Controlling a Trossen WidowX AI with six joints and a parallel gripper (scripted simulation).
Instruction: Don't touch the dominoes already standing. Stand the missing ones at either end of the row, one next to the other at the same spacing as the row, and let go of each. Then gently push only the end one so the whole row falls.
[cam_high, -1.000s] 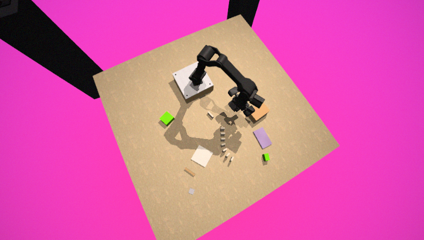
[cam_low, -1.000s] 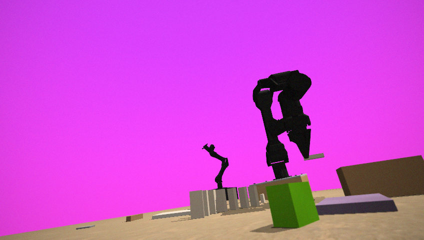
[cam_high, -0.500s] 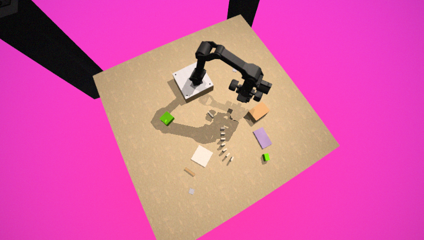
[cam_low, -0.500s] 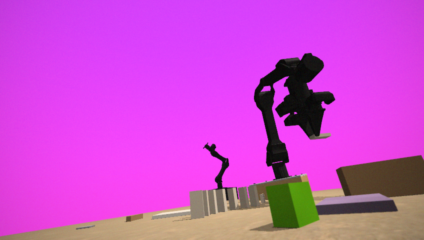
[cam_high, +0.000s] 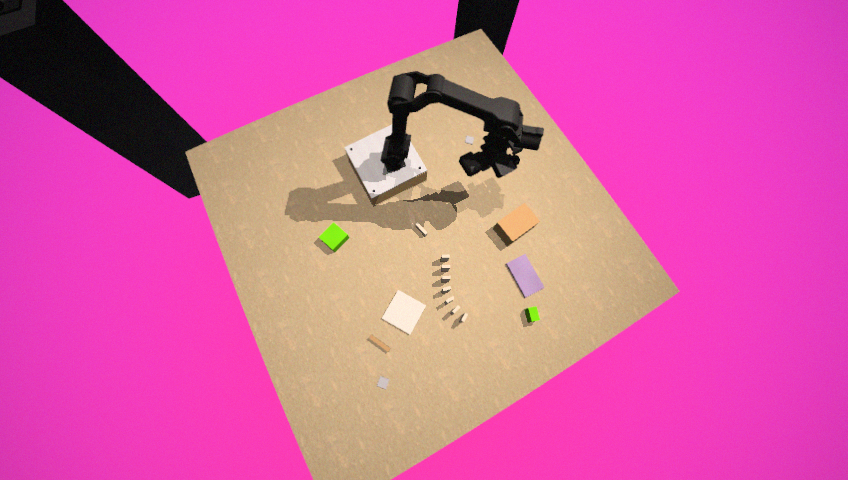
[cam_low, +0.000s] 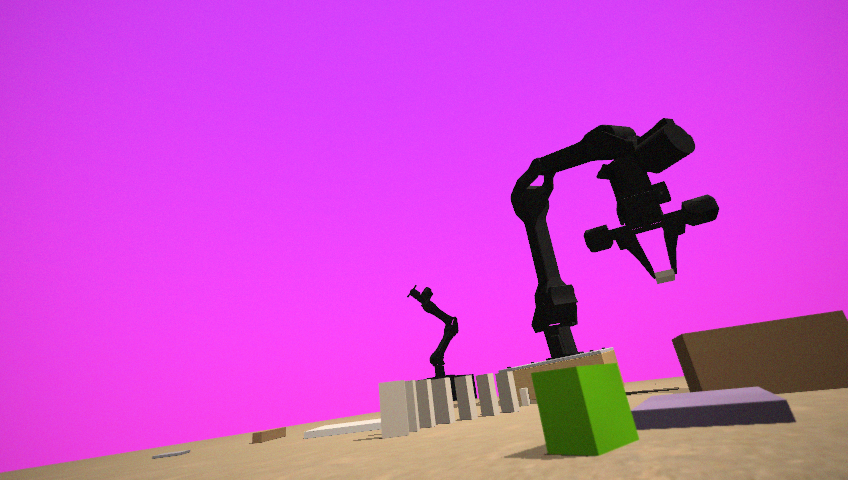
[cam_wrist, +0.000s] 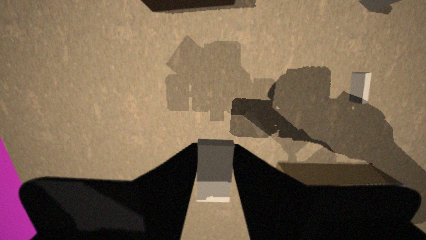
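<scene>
The orange box lies 170 mm ahead of my gripper tip, 60 mm to the left of it and 130 mm below it. From my gripper tip the other things lie so: white tile (310 mm ahead, 390 mm to the right, 160 mm below); then purple slab (340 mm ahead, 30 mm to the left, 160 mm below); then small green cube (460 mm ahead, 10 mm to the right, 140 mm below).
</scene>
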